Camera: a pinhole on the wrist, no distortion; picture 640 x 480 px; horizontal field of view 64.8 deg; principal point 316.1 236.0 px. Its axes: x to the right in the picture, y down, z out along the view. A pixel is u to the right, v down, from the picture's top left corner.
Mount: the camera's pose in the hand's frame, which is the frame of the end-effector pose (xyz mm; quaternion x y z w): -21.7 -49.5 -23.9 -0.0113 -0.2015 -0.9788 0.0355
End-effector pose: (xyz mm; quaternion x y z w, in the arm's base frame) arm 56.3 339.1 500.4 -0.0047 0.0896 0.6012 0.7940
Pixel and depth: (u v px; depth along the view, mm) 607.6 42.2 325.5
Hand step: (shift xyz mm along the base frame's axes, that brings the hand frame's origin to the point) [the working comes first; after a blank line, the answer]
In the camera's frame: 188.2 -125.1 325.5

-198.1 -129.0 279.1
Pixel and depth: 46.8 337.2 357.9
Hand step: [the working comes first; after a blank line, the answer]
In the camera's frame: -191.1 71.8 357.9

53.9 217.1 298.6
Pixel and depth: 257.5 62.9 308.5
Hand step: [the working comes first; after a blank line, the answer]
In the camera's frame: -35.9 -105.9 308.5

-132.3 80.8 228.9
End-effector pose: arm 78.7 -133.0 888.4 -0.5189 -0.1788 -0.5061 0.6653
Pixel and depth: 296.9 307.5 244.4
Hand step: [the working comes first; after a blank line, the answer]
In the camera's frame: -9.3 34.7 244.4

71.8 189.5 70.8
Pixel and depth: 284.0 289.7 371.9
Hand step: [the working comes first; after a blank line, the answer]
In the camera's frame: -23.7 39.6 371.9

152.7 282.7 106.1
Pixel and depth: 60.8 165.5 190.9
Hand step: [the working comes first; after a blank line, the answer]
In the camera's frame: -96.7 -26.7 190.9

119.6 80.7 82.4
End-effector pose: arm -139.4 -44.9 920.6 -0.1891 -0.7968 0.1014 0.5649
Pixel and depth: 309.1 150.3 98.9
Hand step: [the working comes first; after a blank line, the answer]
In the camera's frame: -1.4 -16.8 98.9

-49.6 -0.9 -40.4
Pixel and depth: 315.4 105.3 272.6
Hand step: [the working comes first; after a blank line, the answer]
In the camera's frame: -0.4 -70.7 272.6

-156.4 111.9 -135.0
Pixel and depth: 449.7 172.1 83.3
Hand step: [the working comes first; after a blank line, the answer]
In the camera's frame: 22.1 -10.6 83.3

-35.1 -23.2 -51.5
